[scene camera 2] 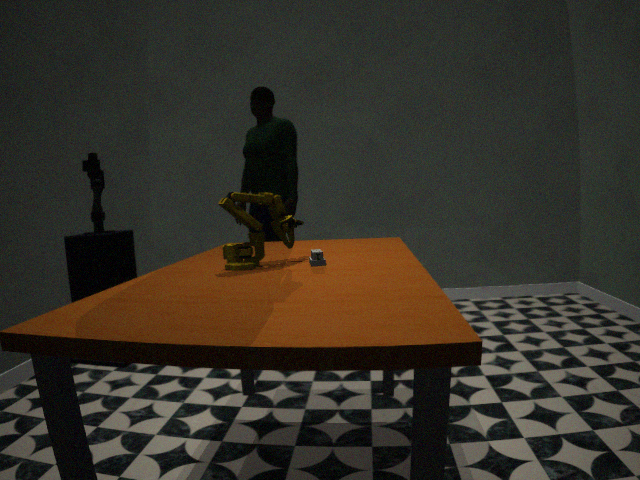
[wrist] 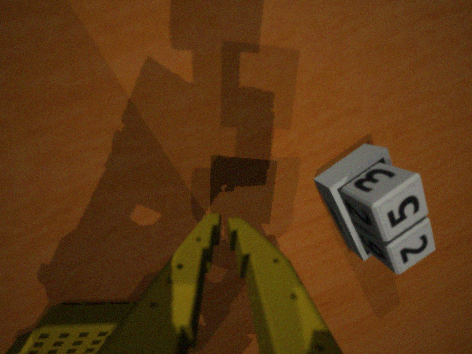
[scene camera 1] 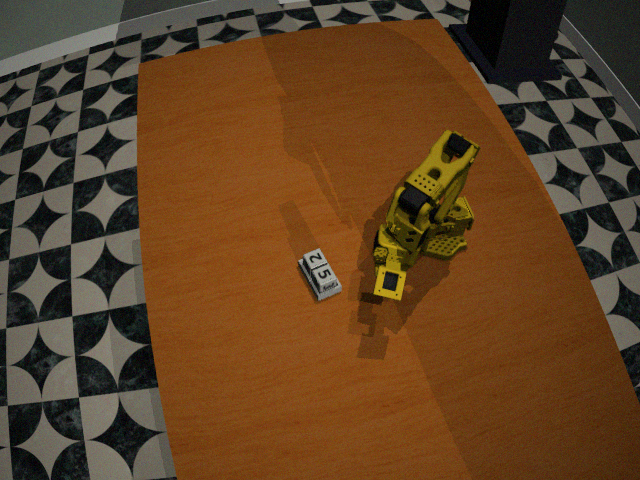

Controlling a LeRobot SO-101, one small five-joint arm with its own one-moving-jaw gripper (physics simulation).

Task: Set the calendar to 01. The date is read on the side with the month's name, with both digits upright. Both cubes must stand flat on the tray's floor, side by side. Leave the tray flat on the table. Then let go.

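A pale grey calendar tray (scene camera 1: 329,294) (scene camera 2: 317,262) (wrist: 338,172) lies flat on the table. Two white cubes stand in it side by side. One cube (scene camera 1: 323,272) (wrist: 403,210) has a 5 on top and a 3 on its outer end face. The other cube (scene camera 1: 314,257) (wrist: 412,249) has a 2 on top. The long side facing the gripper shows dark digits, foreshortened; no month's name can be read. My gripper (scene camera 2: 290,246) (wrist: 224,223) is shut and empty, above the table and beside the tray, apart from it. Its tips are hidden in scene camera 1.
The wooden table (scene camera 1: 232,335) (scene camera 2: 351,310) bears the arm's base (scene camera 1: 454,219) (scene camera 2: 240,256), right of the tray in scene camera 1. Arm shadows fall near the tray. A person (scene camera 2: 271,149) stands behind the table. A black pedestal (scene camera 2: 100,263) stands at the left.
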